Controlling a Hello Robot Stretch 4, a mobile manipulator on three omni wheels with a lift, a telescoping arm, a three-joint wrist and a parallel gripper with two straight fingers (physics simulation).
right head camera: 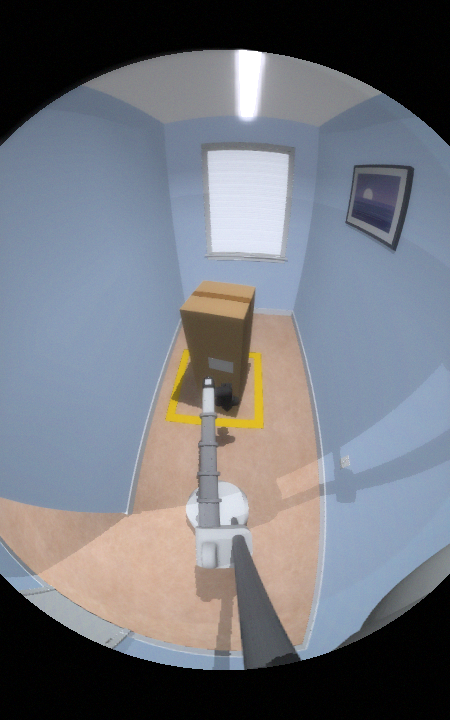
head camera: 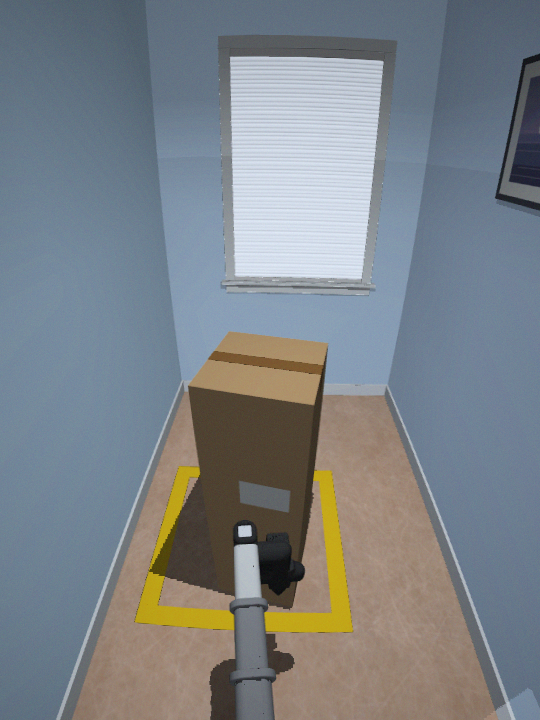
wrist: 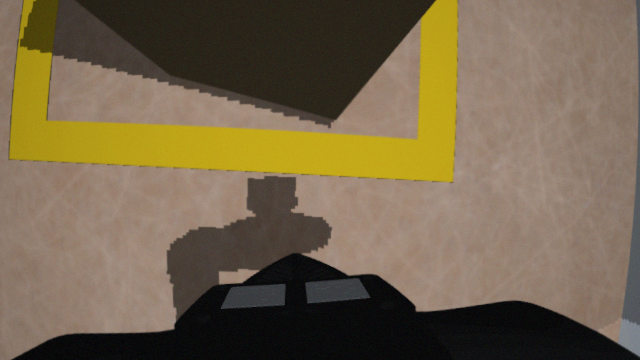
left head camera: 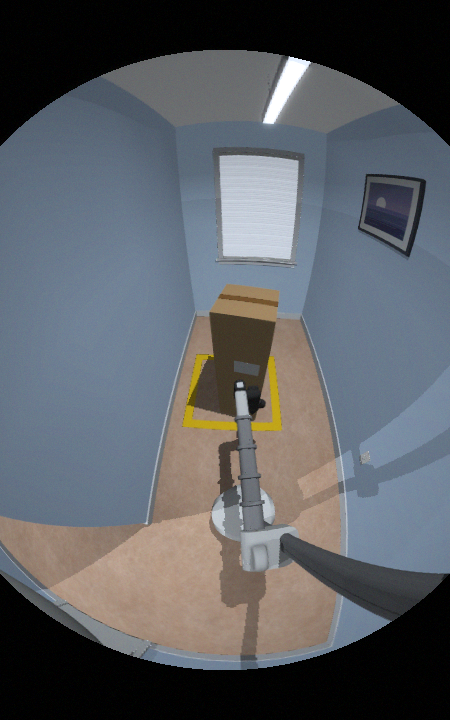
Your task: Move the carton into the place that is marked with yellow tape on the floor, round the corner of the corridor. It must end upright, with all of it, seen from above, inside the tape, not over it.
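Places are measured from the robot's base along level axes (x ahead, y left, z up), in metres.
Where they show: gripper, fingertip midpoint: (right head camera: 226, 409) (head camera: 278, 591) (wrist: 296, 277) (left head camera: 251, 412).
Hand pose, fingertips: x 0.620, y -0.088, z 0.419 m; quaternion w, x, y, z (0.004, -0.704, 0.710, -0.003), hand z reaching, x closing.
Things, the pixels of their top centre, and the offset from my fingertips. "pt": a spot on its surface instead.
- window, surface spot: (head camera: 302, 168) pt dx +1.606, dy -0.289, dz +1.025 m
- corner, surface spot: (left head camera: 147, 517) pt dx -0.683, dy +0.764, dz -0.361 m
The tall brown carton (head camera: 255, 442) (left head camera: 244, 339) (right head camera: 217, 334) (wrist: 275, 40) stands upright, turned slightly, within the yellow tape outline (head camera: 333, 546) (left head camera: 274, 392) (right head camera: 258, 392) (wrist: 235, 150). In the wrist view its near bottom edge is inside the tape, its right corner close to the near strip. A floor strip shows between its right side and the right tape. Its far bottom edge is hidden. My gripper (head camera: 279, 588) (right head camera: 228, 407) (wrist: 296, 277) is shut and empty, pointing down at the end of the extended arm, before the carton's lower near face. I cannot tell if it touches.
Blue walls run close along both sides. The end wall has a window (head camera: 302, 168) (left head camera: 256, 207) (right head camera: 246, 201). A framed picture (left head camera: 390, 209) (right head camera: 374, 204) hangs on the right wall. The left wall ends at a corner (left head camera: 147, 517) beside my white base (left head camera: 220, 512) (right head camera: 238, 501).
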